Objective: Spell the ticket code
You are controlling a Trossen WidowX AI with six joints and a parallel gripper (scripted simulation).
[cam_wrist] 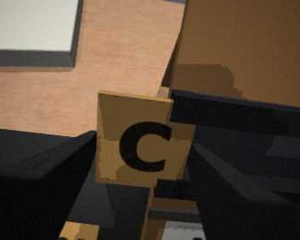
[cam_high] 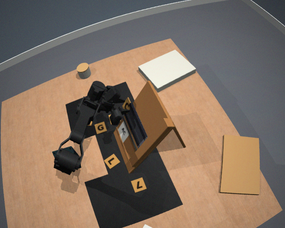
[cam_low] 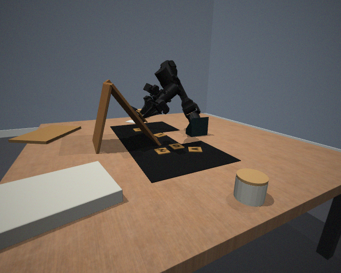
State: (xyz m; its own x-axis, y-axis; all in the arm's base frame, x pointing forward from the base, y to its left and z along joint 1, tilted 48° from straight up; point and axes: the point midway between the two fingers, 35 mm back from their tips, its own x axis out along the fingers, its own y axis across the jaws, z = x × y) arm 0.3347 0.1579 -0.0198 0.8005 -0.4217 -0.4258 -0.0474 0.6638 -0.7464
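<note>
My gripper tip is now 8 cm above the white ticket, 7 cm to the left of it and 5 cm past it. Also, from my gripper tip: flat tan panel 42 cm to the right, 42 cm ahead, 15 cm below; then black mat 16 cm behind, 15 cm below, 11 cm to the right; then tile 15 cm below, 8 cm behind, 6 cm to the left.
</note>
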